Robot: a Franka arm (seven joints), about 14 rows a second.
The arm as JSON. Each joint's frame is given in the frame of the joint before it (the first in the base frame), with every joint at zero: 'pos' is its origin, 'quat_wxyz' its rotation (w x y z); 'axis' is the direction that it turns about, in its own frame. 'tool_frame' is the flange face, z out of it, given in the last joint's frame.
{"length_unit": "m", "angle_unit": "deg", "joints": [
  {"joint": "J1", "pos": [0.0, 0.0, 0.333], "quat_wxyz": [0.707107, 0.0, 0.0, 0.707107], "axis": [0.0, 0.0, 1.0]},
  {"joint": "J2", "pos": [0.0, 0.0, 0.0], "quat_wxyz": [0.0, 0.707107, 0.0, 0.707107], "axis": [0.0, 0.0, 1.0]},
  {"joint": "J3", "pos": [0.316, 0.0, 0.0], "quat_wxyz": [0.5, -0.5, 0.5, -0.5], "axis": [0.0, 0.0, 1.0]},
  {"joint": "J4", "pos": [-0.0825, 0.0, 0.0], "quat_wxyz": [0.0, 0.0, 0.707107, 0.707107], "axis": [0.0, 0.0, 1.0]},
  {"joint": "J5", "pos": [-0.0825, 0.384, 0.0], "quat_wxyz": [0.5, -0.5, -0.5, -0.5], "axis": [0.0, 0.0, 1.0]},
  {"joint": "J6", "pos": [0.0, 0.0, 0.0], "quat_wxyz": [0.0, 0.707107, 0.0, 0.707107], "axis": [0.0, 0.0, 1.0]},
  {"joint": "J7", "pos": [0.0, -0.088, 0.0], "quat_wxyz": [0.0, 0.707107, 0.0, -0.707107], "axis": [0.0, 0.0, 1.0]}
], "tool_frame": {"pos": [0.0, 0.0, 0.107], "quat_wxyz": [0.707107, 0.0, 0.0, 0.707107]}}
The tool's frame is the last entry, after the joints.
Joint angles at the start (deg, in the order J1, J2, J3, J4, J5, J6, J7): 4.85 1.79 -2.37 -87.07 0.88 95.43 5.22
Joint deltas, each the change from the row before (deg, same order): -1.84 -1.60 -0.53 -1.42 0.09 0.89 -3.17; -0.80 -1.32 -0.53 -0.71 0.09 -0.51 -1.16; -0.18 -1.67 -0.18 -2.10 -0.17 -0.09 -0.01; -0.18 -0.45 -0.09 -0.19 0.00 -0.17 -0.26; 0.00 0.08 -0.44 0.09 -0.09 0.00 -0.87; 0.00 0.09 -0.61 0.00 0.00 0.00 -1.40; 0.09 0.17 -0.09 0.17 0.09 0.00 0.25; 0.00 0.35 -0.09 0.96 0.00 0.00 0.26; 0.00 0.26 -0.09 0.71 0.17 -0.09 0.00
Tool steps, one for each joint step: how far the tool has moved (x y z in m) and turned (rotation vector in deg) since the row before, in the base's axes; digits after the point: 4 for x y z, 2 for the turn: -0.0067 -0.0240 0.0055 -0.21 -1.12 0.76; -0.0082 -0.0132 0.0061 0.01 -0.12 -0.17; -0.0095 -0.0041 -0.0017 -0.05 0.52 -0.35; -0.0029 -0.0027 0.0024 0.00 -0.09 -0.01; 0.0003 -0.0045 0.0000 -0.18 -0.02 0.42; 0.0002 -0.0060 -0.0009 -0.15 0.07 0.78; 0.0010 0.0002 -0.0002 0.11 0.00 -0.25; 0.0019 -0.0009 0.0047 -0.02 -0.61 -0.35; 0.0012 -0.0006 0.0033 0.13 -0.37 -0.08
